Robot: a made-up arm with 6 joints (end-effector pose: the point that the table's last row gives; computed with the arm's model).
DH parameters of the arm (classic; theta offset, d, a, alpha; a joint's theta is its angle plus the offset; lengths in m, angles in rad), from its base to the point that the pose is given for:
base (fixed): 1.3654 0 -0.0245 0
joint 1: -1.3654 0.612 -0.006 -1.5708
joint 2: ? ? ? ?
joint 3: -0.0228 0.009 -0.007 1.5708
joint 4: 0 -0.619 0.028 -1.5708
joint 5: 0 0.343 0.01 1.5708
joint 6: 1.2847 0 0.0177 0
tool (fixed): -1.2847 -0.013 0 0
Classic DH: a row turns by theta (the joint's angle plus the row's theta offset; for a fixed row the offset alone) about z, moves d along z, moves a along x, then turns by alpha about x.
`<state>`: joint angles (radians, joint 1 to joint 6).
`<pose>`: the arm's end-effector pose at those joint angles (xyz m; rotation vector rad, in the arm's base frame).
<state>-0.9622 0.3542 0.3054 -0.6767 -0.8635 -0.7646</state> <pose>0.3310 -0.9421 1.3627 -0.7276 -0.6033 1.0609</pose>
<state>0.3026 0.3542 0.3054 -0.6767 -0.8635 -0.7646</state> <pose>0.9717 0.0198 1.3627 -0.2773 -1.1039 2.2062</pose>
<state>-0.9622 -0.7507 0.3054 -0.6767 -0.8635 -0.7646</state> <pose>-0.3520 0.0380 1.7992 -1.8982 -0.6358 1.0875</pose>
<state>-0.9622 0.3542 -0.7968 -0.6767 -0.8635 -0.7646</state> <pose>-0.0009 -0.4658 0.9881 0.3907 -0.4559 0.8273</pose>
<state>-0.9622 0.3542 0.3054 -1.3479 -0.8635 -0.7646</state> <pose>0.5052 -0.8152 1.2703 -0.6844 -1.2246 0.6773</pose>
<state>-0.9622 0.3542 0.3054 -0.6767 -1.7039 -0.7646</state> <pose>0.3135 -0.9355 1.3765 0.1168 -0.7525 1.3809</pose>
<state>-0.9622 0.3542 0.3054 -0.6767 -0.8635 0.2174</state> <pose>0.3268 -0.9582 1.3637 -1.0562 -0.2155 1.9554</pose>
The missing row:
joint 2: 1.548 0 -1.0953 3.1416
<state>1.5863 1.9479 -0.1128 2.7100 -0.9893 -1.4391</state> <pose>-0.2966 0.8841 -0.3936 0.4722 -0.3210 -0.1790</pose>
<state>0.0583 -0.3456 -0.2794 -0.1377 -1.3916 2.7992</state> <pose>0.2389 -0.3393 1.5967 0.1845 -0.2134 -0.2900</pose>
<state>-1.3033 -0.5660 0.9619 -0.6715 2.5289 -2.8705</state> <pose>-0.3530 0.2777 2.1275 0.3068 0.5731 -0.3398</pose>
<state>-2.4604 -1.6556 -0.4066 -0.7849 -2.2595 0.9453</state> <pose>0.3470 0.5629 0.9882 -0.4620 0.7191 2.1993</pose>
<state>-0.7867 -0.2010 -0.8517 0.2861 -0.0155 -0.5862</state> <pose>-0.0589 -0.4848 1.3430 -1.0409 0.2633 1.8886</pose>
